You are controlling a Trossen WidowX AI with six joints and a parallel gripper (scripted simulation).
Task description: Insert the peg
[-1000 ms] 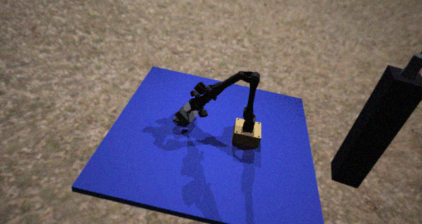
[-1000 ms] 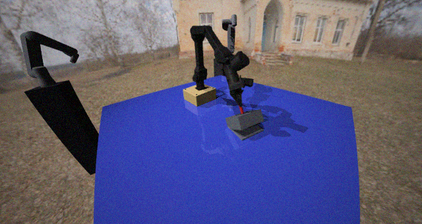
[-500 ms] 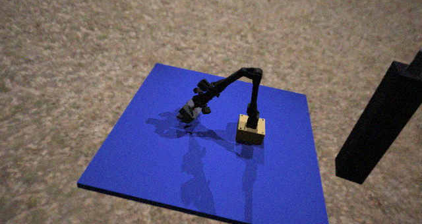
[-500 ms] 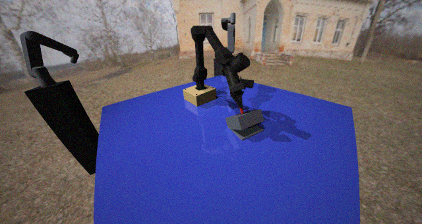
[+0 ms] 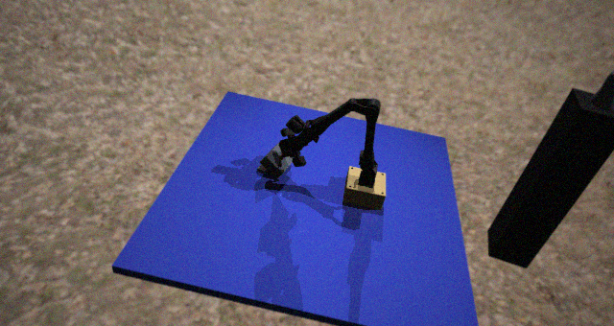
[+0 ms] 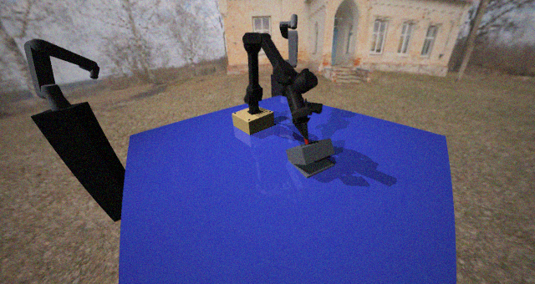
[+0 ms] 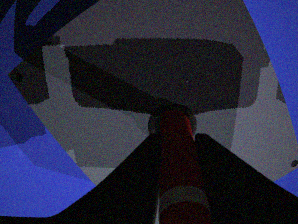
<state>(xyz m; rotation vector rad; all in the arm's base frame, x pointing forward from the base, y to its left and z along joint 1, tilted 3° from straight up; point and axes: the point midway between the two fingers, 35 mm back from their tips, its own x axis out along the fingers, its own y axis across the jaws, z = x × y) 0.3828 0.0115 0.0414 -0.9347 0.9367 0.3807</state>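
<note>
Right now the red peg is 10 mm behind my gripper tip and 10 mm above it. Round my gripper tip: grey foot plate: 80 mm below, 40 mm ahead, 10 mm to the right; then grey sloped panel: 40 mm below, 20 mm ahead.
</note>
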